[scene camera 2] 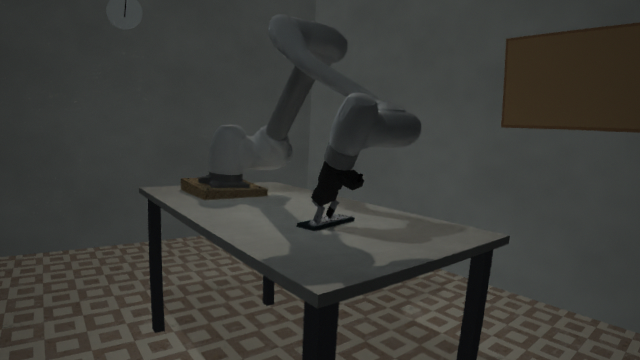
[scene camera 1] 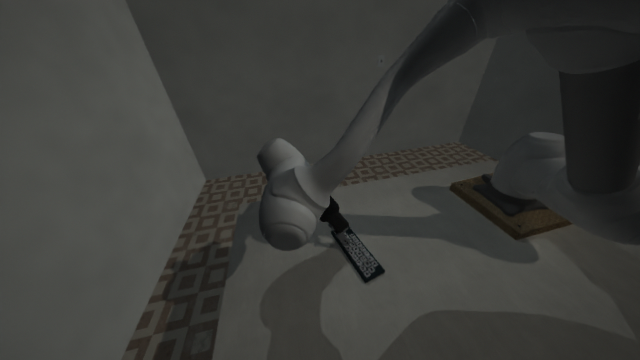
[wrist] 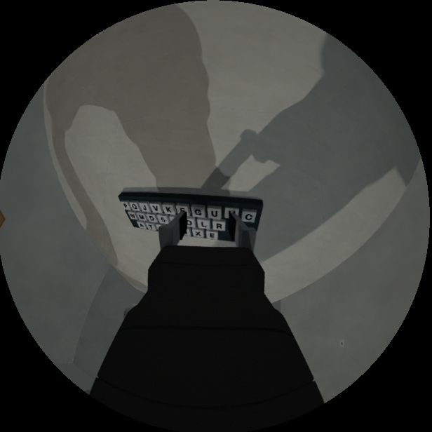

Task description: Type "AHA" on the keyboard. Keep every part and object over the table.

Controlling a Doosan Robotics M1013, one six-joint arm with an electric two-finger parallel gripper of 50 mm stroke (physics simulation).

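Where they show: gripper, between the fingertips: (scene camera 2: 322, 219) (scene camera 1: 344, 238); arm's base, origin of its link: (scene camera 2: 225, 184) (scene camera 1: 507, 197).
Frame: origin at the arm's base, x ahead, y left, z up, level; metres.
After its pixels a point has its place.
Note:
The keyboard (scene camera 1: 358, 254) @[x 0.679, y 0.129, z -0.026 m] (scene camera 2: 342, 220) @[x 0.705, y 0.148, z -0.031 m] (wrist: 191, 197) is a dark teal bar with pale lettered keys, lying flat on the table. In the wrist view the A key (wrist: 141, 225) shows in the bottom row at the left, outside the fingers. The H key (wrist: 231, 211) is in the top row beside C, partly covered by the right finger. My gripper (scene camera 2: 324, 216) @[x 0.710, y 0.064, z -0.018 m] (wrist: 207, 220) is open and empty, with its fingers low over the keyboard. The left finger covers part of the keys left of O. Whether a fingertip touches a key I cannot tell.
The table (scene camera 1: 430, 285) @[x 0.502, y 0.254, z -0.044 m] (scene camera 2: 240, 227) @[x 0.625, y -0.174, z -0.044 m] is pale, with its edges dropping to a tiled floor (scene camera 1: 185, 280) (scene camera 2: 210, 300). The arm's base stands on a wooden board (scene camera 1: 525, 227) @[x 0.079, y 0.144, z -0.008 m] (scene camera 2: 197, 189) @[x 0.065, y -0.149, z -0.010 m] at the table's far end. Arm shadows fall across the table top.

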